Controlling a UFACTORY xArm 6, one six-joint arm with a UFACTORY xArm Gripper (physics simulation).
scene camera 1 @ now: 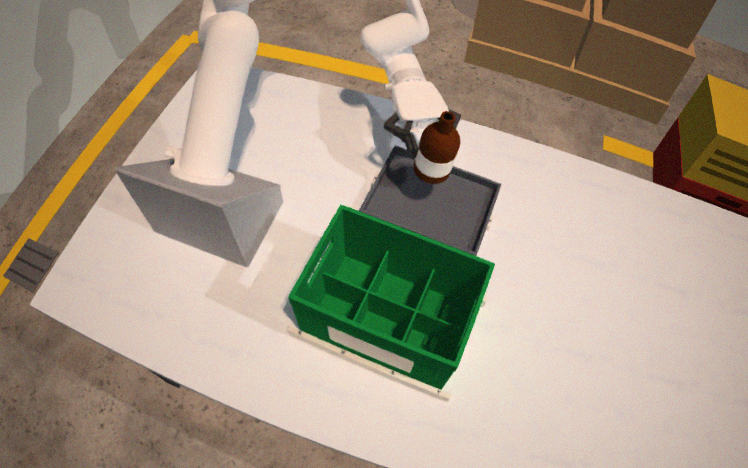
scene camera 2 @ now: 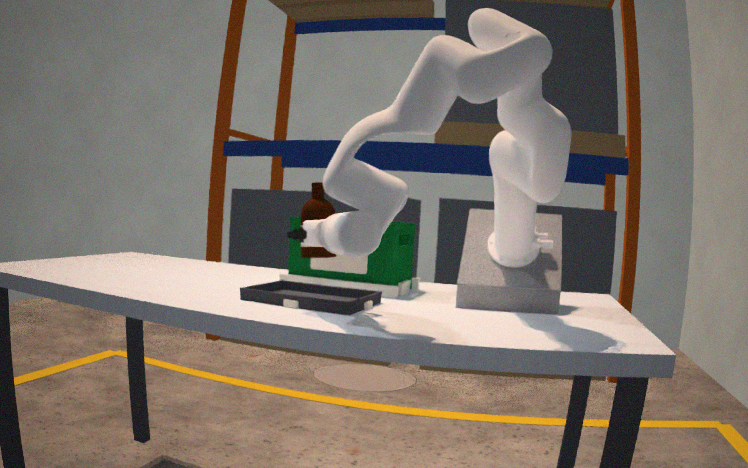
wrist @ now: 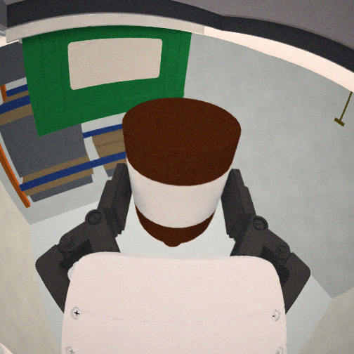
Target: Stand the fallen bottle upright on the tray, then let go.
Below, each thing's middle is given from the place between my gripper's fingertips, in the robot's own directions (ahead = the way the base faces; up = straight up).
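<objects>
Brown bottle (scene camera 1: pixel 439 143): my gripper now 10 mm to the left of it, 30 mm below it.
</objects>
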